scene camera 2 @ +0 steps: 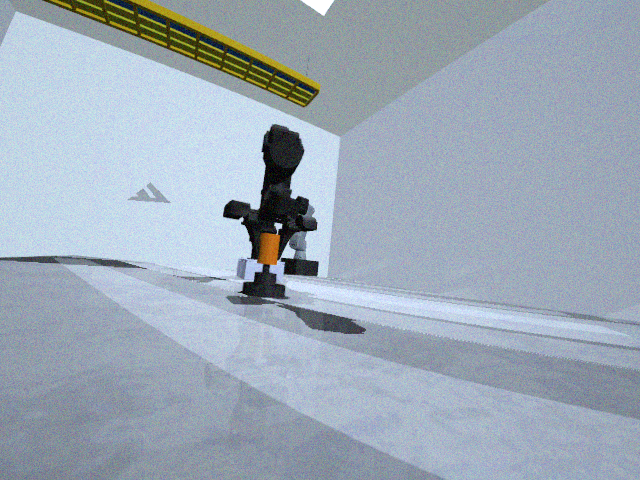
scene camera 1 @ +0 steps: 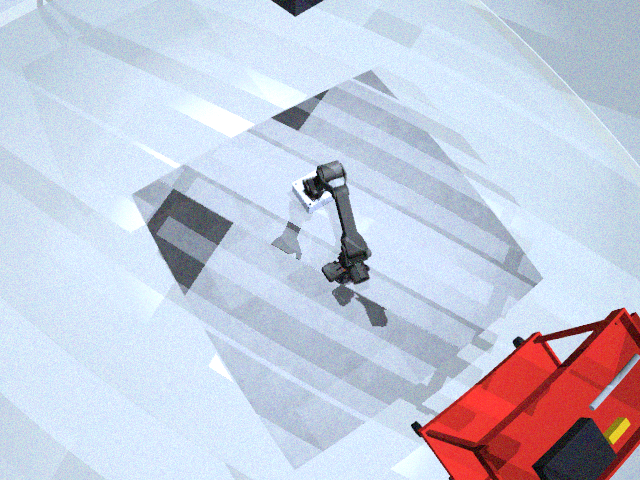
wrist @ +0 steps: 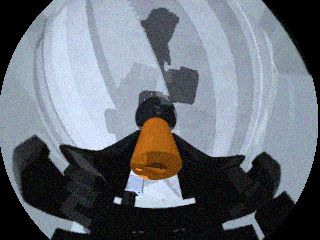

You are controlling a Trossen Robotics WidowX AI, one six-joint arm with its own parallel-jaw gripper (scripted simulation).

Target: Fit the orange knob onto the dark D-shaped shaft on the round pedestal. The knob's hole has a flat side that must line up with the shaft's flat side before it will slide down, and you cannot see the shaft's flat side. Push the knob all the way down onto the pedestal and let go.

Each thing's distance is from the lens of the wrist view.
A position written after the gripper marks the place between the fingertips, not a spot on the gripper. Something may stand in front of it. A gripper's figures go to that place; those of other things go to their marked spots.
gripper (wrist: pixel 155 134): 10 cm
orange knob (wrist: pixel 156 157): 5 cm
dark pedestal (wrist: pixel 154 106): 13 cm
The marked spots on the dark pedestal and the orange knob are 10 cm apart.
